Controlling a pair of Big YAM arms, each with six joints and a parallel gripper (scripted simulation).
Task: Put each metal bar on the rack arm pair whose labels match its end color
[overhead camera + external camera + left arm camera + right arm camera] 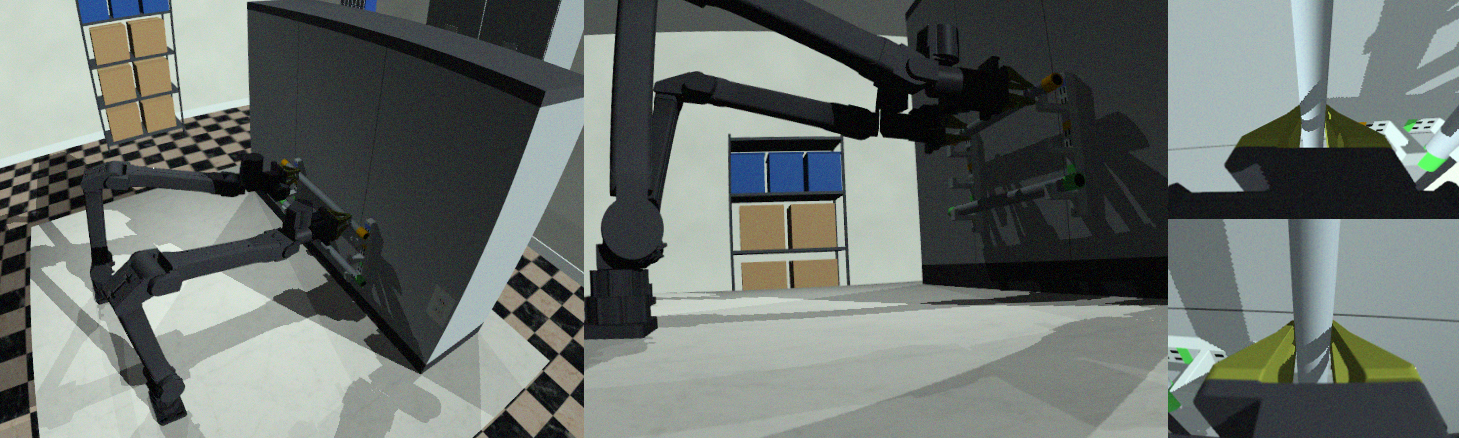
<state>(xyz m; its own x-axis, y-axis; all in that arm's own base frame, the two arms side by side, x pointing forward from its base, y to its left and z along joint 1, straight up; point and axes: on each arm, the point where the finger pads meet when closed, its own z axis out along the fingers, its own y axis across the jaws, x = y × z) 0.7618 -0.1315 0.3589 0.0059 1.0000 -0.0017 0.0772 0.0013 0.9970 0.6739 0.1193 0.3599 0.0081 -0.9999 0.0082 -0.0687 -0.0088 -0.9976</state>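
The orange-ended bar is 15 cm to the right of my left hand and 3 cm behind it. Also, from my left hand: green-ended bar 17 cm below, 16 cm to the right, 3 cm behind; then grey cabinet wall 17 cm ahead, 14 cm to the right, 9 cm above; then wall outlet 66 cm to the right, 6 cm below, 6 cm behind.
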